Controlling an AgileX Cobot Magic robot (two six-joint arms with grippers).
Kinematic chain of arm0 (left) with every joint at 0, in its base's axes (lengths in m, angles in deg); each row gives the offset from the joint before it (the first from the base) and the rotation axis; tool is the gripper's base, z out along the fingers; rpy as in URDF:
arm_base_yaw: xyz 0 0 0.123 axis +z
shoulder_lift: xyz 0 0 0 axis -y
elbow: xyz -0.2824 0 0.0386 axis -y
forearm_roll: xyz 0.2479 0 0.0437 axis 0.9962 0 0.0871
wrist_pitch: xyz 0 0 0 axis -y
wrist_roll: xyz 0.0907 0 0.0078 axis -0.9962 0 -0.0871
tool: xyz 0 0 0 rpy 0 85 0
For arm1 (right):
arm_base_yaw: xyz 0 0 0.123 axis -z
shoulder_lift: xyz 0 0 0 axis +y
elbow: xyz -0.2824 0 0.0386 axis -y
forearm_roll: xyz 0.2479 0 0.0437 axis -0.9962 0 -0.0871
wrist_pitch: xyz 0 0 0 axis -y
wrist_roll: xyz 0.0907 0 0.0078 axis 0.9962 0 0.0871
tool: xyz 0 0 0 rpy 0 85 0
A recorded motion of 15 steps. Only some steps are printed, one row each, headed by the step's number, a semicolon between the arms.
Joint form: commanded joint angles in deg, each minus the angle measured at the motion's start. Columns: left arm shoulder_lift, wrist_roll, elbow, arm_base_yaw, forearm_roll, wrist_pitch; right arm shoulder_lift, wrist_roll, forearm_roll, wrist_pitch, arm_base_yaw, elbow.
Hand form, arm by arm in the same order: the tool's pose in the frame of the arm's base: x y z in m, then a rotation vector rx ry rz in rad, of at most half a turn. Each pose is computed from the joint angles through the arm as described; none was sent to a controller.
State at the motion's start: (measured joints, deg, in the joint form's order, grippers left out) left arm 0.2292 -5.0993 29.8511 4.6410 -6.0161 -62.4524; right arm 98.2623 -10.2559 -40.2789 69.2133 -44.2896 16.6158
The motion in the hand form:
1: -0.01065 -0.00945 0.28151 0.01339 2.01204 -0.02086; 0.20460 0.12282 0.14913 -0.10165 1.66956 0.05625
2: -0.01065 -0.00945 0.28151 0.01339 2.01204 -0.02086; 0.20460 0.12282 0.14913 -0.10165 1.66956 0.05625
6: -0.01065 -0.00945 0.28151 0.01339 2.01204 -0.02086; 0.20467 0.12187 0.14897 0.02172 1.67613 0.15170
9: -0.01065 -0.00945 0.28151 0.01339 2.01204 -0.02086; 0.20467 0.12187 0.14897 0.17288 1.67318 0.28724
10: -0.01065 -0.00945 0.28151 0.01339 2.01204 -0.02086; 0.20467 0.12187 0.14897 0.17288 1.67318 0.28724
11: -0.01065 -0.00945 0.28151 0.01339 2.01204 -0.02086; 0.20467 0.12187 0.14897 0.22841 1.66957 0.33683
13: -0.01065 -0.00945 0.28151 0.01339 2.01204 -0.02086; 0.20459 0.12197 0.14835 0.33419 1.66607 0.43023
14: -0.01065 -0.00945 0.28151 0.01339 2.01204 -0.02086; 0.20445 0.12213 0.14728 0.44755 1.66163 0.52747
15: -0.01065 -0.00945 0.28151 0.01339 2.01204 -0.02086; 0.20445 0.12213 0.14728 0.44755 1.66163 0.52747
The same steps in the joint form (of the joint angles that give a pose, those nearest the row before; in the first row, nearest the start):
1: 1.03 0.17 -0.11 0.00 -0.12 0.92; 0.23 -0.23 -0.74 4.30 -0.57 0.80
2: 1.03 0.17 -0.11 0.00 -0.12 0.92; 0.23 -0.23 -0.74 4.30 -0.57 0.80
6: 1.03 0.17 -0.11 0.00 -0.12 0.92; 0.23 7.51 -1.37 4.30 -0.57 0.80
9: 1.03 0.17 -0.11 0.00 -0.12 0.92; 0.23 17.82 -1.37 4.30 -0.57 0.80
10: 1.03 0.17 -0.11 0.00 -0.12 0.92; 0.23 17.82 -1.37 4.30 -0.57 0.80
11: 1.03 0.17 -0.11 0.00 -0.12 0.92; 0.23 21.60 -1.37 4.30 -0.57 0.80
13: 1.03 0.17 -0.11 0.00 -0.12 0.92; 0.23 28.76 -1.38 3.90 -0.57 0.80
14: 1.03 0.17 -0.11 0.00 -0.12 0.92; 0.23 36.33 -1.37 3.21 -0.57 0.80
15: 1.03 0.17 -0.11 0.00 -0.12 0.92; 0.23 36.33 -1.37 3.21 -0.57 0.80

